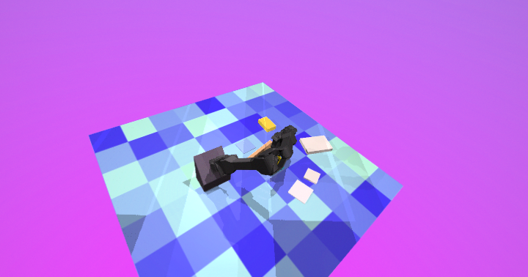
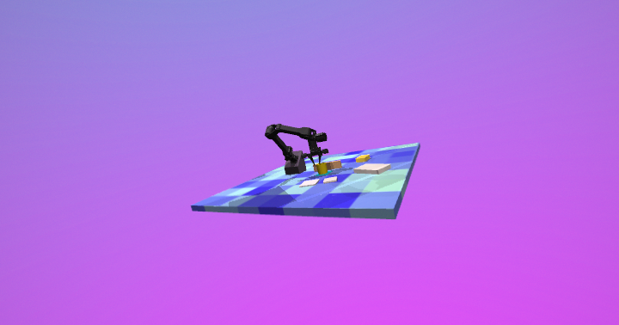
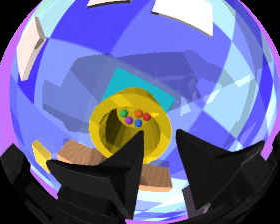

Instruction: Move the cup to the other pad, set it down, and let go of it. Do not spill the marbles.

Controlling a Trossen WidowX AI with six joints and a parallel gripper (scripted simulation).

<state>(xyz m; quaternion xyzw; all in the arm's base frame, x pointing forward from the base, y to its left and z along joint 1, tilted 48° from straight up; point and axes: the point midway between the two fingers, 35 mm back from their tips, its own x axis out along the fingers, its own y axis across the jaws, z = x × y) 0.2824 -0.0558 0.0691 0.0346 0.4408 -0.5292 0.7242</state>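
Right now the cup is 2 cm ahead of my gripper tip, 1 cm to the left of it and 3 cm below it. From my gripper tip the other things lie so: cyan pad: 3 cm ahead, 2 cm to the left, 7 cm below; pale pink slab: 37 cm ahead, 3 cm to the left, 5 cm below.
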